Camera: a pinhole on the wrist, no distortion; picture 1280 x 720 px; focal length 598.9 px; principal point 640.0 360.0 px. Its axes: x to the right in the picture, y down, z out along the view. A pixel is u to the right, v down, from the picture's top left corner.
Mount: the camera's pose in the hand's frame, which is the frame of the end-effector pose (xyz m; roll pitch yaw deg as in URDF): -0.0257 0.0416 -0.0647 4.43 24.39 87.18
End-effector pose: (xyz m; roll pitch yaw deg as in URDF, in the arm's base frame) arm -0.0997 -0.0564 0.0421 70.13 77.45 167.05
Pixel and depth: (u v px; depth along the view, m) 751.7 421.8 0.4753
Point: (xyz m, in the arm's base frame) -0.4427 0.2330 0.1557
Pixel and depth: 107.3 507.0 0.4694
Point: -0.0031 0.4925 0.1645
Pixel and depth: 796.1 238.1 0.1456
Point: -0.2386 -0.0228 0.0538
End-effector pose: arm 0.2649 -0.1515 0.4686 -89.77 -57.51 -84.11
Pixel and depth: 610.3 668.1 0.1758
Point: 0.3739 -0.1820 0.3249
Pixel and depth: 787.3 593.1 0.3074
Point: 0.4715 -0.2774 0.2434
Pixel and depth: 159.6 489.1 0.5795
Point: 0.9049 0.0930 0.4462
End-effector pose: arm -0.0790 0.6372 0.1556 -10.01 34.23 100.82
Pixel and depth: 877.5 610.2 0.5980
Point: -0.6510 0.5277 0.5201
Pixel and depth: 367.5 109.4 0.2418
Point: -0.1768 0.8030 0.2557
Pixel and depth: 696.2 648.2 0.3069
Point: -0.3098 0.5736 0.3787
